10 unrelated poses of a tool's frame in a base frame.
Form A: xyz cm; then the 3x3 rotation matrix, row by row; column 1 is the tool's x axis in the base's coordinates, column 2 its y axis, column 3 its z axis. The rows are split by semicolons.
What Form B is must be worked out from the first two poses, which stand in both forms.
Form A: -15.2 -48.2 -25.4; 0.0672 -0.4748 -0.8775; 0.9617 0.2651 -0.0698; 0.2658 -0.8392 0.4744
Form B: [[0.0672 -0.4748 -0.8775 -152], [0.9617 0.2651 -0.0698 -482], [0.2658 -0.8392 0.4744 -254], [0 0 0 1]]
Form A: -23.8 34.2 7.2; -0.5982 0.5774 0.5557; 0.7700 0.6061 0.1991; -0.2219 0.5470 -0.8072
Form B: [[-0.5982 0.5774 0.5557 -238], [0.7700 0.6061 0.1991 342], [-0.2219 0.5470 -0.8072 72], [0 0 0 1]]
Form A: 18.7 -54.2 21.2; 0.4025 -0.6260 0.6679; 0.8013 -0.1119 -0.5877; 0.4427 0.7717 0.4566
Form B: [[0.4025 -0.6260 0.6679 187], [0.8013 -0.1119 -0.5877 -542], [0.4427 0.7717 0.4566 212], [0 0 0 1]]
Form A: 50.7 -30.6 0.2; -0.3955 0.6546 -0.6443; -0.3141 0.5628 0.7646; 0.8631 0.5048 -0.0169
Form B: [[-0.3955 0.6546 -0.6443 507], [-0.3141 0.5628 0.7646 -306], [0.8631 0.5048 -0.0169 2], [0 0 0 1]]
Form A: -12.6 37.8 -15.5; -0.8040 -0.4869 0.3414; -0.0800 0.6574 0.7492; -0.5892 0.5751 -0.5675
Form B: [[-0.8040 -0.4869 0.3414 -126], [-0.0800 0.6574 0.7492 378], [-0.5892 0.5751 -0.5675 -155], [0 0 0 1]]
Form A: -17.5 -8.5 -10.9; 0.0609 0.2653 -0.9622; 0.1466 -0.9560 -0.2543; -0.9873 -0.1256 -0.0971
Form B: [[0.0609 0.2653 -0.9622 -175], [0.1466 -0.9560 -0.2543 -85], [-0.9873 -0.1256 -0.0971 -109], [0 0 0 1]]
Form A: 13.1 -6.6 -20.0; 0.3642 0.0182 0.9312; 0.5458 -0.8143 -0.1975; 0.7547 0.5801 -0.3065
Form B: [[0.3642 0.0182 0.9312 131], [0.5458 -0.8143 -0.1975 -66], [0.7547 0.5801 -0.3065 -200], [0 0 0 1]]
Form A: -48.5 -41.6 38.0; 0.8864 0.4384 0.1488; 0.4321 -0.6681 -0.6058; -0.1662 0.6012 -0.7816
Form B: [[0.8864 0.4384 0.1488 -485], [0.4321 -0.6681 -0.6058 -416], [-0.1662 0.6012 -0.7816 380], [0 0 0 1]]
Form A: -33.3 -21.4 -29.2; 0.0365 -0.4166 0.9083; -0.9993 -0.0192 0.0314; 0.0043 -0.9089 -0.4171
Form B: [[0.0365 -0.4166 0.9083 -333], [-0.9993 -0.0192 0.0314 -214], [0.0043 -0.9089 -0.4171 -292], [0 0 0 1]]
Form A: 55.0 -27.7 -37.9; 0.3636 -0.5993 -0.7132; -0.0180 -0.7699 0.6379; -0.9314 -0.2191 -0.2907
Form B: [[0.3636 -0.5993 -0.7132 550], [-0.0180 -0.7699 0.6379 -277], [-0.9314 -0.2191 -0.2907 -379], [0 0 0 1]]
